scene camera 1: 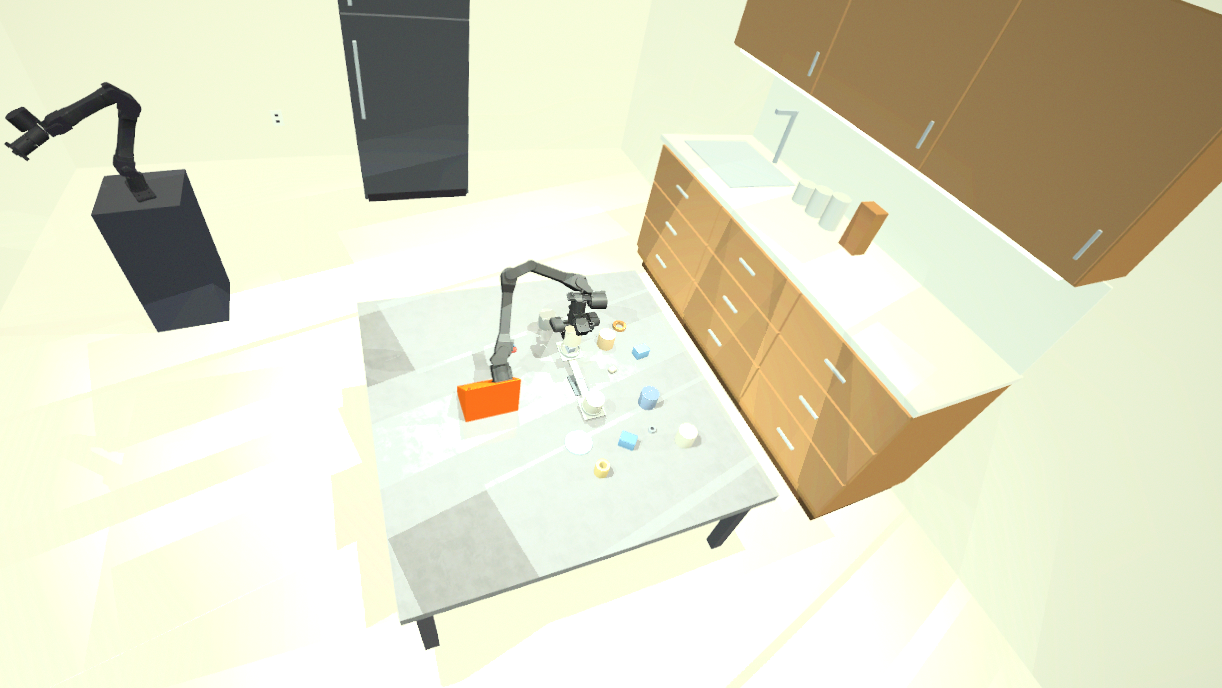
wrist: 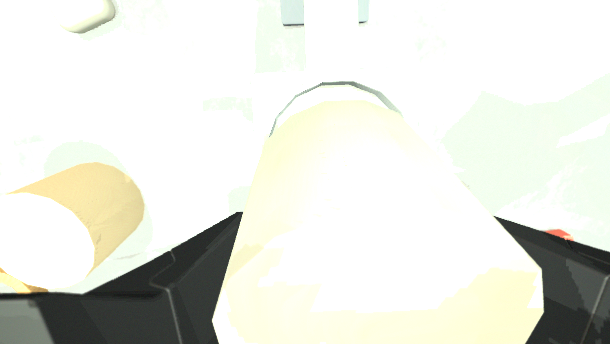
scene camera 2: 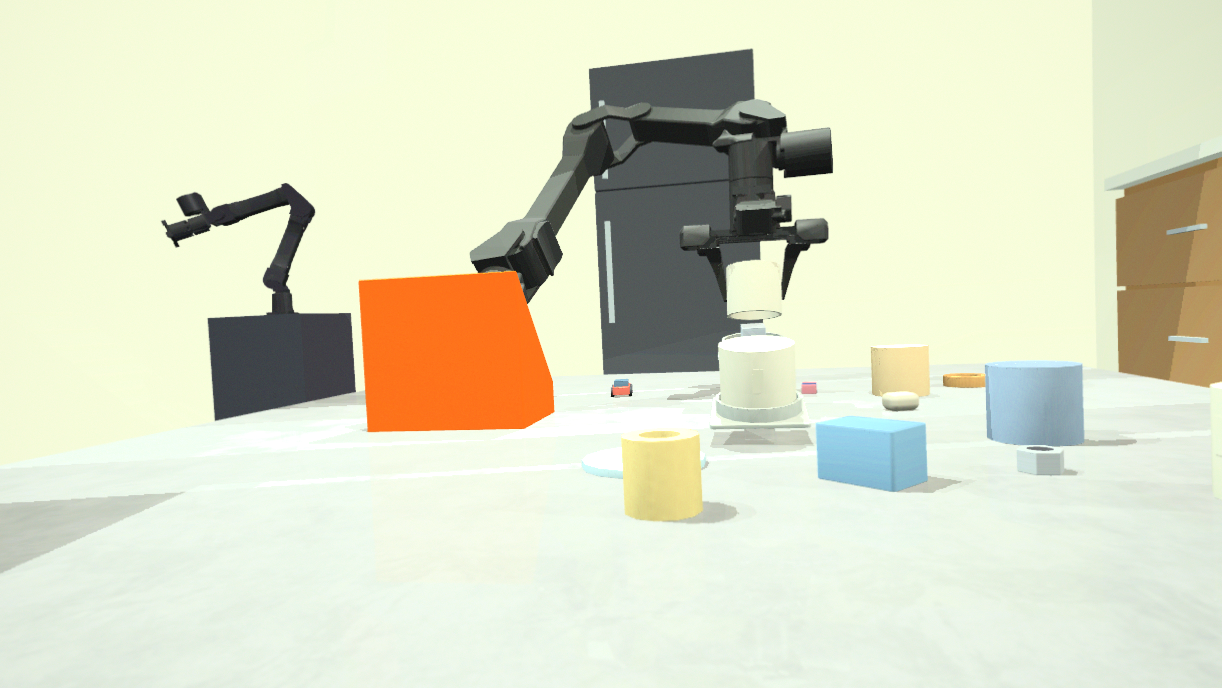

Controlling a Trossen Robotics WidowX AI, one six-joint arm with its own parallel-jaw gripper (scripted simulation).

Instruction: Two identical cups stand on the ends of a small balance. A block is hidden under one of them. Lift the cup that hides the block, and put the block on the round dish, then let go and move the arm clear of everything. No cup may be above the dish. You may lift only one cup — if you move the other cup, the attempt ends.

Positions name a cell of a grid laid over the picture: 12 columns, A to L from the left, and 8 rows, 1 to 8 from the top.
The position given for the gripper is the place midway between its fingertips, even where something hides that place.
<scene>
The gripper (scene camera 2: H4) carries a cream cup (scene camera 2: H4). Also in view: a cream cup (scene camera 2: H5).
The gripper also shows in scene camera 1 (scene camera 1: F4) and in the wrist view (wrist: G6).
</scene>
